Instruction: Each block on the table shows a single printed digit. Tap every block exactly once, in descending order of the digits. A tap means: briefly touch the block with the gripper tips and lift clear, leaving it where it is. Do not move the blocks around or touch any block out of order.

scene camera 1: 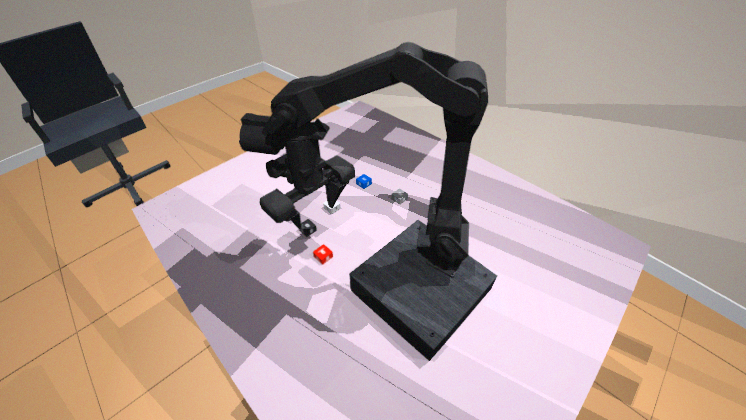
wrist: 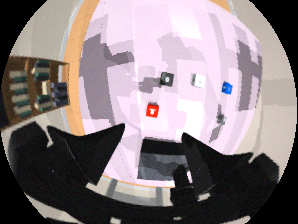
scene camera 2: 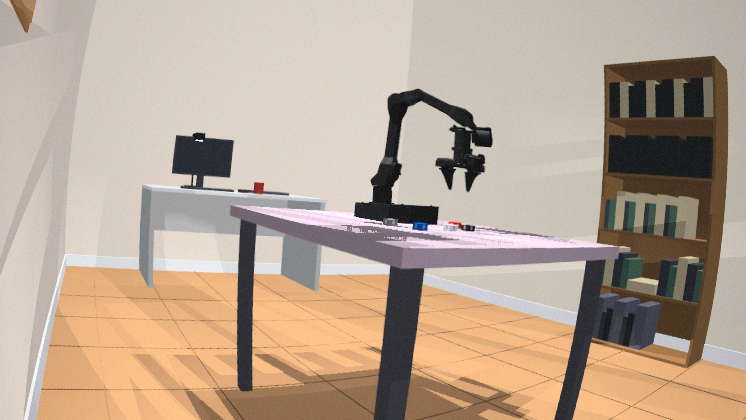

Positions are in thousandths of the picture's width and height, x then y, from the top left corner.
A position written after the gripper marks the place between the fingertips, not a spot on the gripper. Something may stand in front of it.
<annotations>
The gripper shows in scene camera 1 (423, 518), in the wrist view (518, 587) and in scene camera 2 (616, 454).
</annotations>
